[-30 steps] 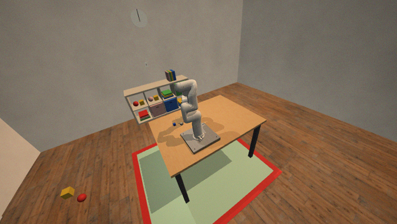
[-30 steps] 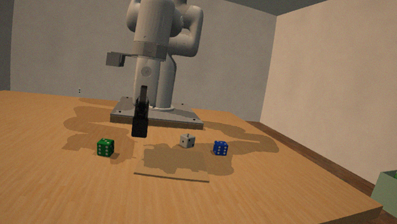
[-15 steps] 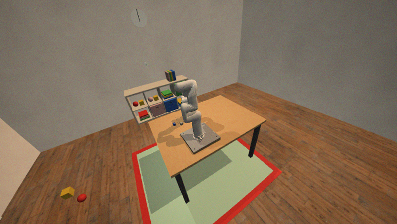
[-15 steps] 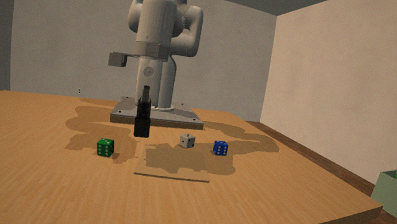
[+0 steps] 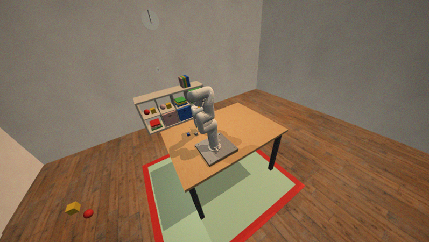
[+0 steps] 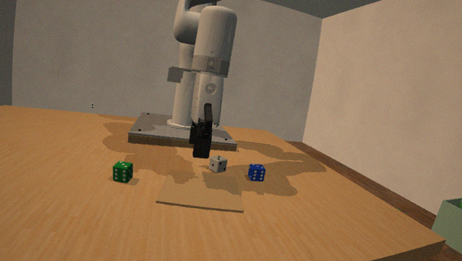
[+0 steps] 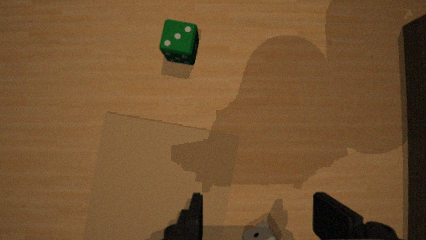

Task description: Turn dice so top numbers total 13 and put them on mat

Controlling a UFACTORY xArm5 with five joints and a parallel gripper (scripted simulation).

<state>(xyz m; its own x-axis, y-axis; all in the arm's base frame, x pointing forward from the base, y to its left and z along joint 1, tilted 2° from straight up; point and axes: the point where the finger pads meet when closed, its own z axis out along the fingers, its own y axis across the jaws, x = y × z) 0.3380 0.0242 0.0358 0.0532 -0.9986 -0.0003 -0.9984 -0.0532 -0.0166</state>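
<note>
The white die is 2 cm behind my hand, 5 cm to the left of it and 4 cm below it. Round my hand: green die 7 cm ahead, 14 cm to the right, 4 cm below; blue die 2 cm ahead, 13 cm to the left, 4 cm below; tan mat 9 cm ahead, 1 cm to the left, 6 cm below.
</note>
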